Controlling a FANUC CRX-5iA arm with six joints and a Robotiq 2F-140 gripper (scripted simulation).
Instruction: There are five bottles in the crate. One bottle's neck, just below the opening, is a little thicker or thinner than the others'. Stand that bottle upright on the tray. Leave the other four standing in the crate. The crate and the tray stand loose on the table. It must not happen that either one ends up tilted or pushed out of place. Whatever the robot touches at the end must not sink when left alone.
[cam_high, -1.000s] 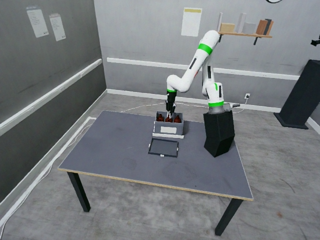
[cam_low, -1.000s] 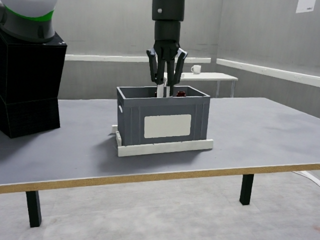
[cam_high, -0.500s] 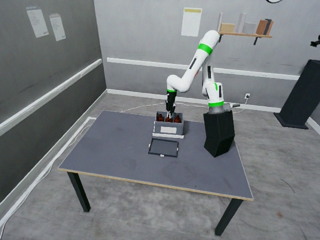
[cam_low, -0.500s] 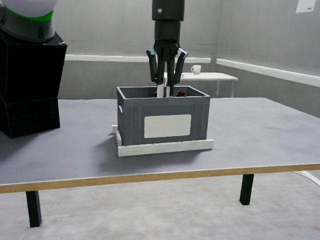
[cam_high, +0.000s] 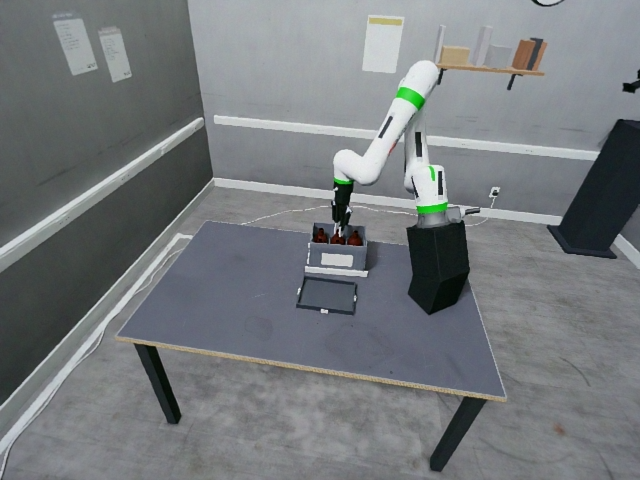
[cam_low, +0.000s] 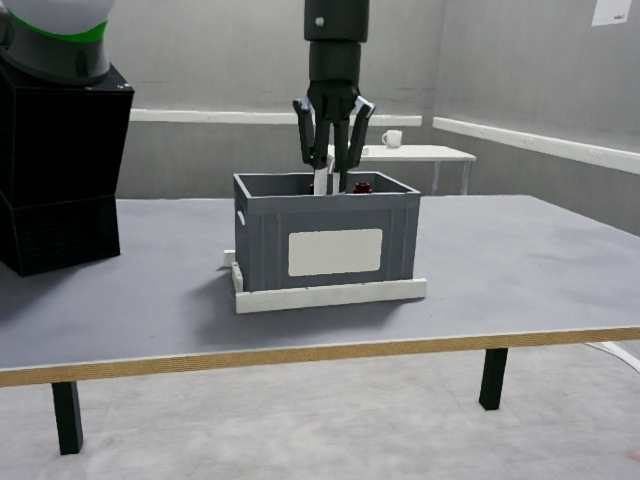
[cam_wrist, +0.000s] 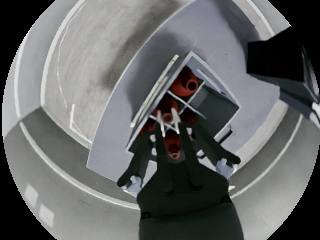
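The grey crate is 5 cm to the left of my hand and 9 cm below it. The rest, counted from my hand: dark tray: 1 cm ahead, 31 cm to the left, 16 cm below.
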